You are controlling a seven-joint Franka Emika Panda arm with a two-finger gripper.
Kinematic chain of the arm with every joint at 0, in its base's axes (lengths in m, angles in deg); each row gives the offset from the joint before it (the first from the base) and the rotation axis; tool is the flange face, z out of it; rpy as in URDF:
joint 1: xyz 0 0 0.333 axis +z
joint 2: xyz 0 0 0 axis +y
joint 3: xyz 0 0 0.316 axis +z
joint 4: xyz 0.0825 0 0 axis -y
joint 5: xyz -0.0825 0 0.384 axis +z
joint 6: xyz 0 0 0 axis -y
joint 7: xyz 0.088 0 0 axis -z
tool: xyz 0 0 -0.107 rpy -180 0 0
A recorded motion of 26 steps. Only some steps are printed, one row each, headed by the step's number.
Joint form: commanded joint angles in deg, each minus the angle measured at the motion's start. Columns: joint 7, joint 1, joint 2, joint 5, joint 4, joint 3, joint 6.
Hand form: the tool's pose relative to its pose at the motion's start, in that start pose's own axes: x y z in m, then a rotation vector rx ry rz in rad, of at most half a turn. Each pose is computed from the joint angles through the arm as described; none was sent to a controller.
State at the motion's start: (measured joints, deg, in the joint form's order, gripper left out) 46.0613 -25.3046 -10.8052 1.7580 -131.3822 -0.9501 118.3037
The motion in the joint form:
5: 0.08 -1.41 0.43 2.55 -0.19 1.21 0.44
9: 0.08 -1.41 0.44 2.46 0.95 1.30 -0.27
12: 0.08 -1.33 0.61 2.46 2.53 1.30 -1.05
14: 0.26 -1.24 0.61 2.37 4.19 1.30 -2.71
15: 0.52 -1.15 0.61 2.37 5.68 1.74 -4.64
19: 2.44 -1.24 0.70 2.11 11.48 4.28 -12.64
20: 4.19 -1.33 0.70 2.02 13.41 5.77 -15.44
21: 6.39 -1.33 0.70 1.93 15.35 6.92 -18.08
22: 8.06 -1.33 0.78 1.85 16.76 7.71 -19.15
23: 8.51 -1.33 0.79 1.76 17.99 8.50 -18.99
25: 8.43 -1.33 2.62 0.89 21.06 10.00 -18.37
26: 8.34 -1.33 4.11 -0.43 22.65 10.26 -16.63
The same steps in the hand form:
5: 0.0002 -0.0011 0.0043 0.0223 -0.0272 0.0272
9: 0.0015 -0.0040 -0.0037 0.0267 -0.0214 0.0237
12: 0.0038 -0.0082 -0.0140 0.0351 -0.0143 0.0209
14: 0.0047 -0.0110 -0.0250 0.0346 -0.0141 0.0199
15: 0.0017 -0.0155 -0.0342 0.0281 -0.0191 0.0135
19: -0.0152 -0.0326 -0.0685 -0.0112 -0.0392 -0.0032
20: -0.0261 -0.0405 -0.0798 -0.0288 -0.0444 0.0009
21: -0.0354 -0.0468 -0.0915 -0.0437 -0.0475 0.0172
22: -0.0408 -0.0523 -0.1006 -0.0439 -0.0412 0.0313
23: -0.0454 -0.0589 -0.1105 -0.0280 -0.0236 0.0242
25: -0.0478 -0.0772 -0.1205 -0.0116 0.0072 -0.0077
26: -0.0411 -0.0868 -0.1234 0.0036 0.0415 -0.0190

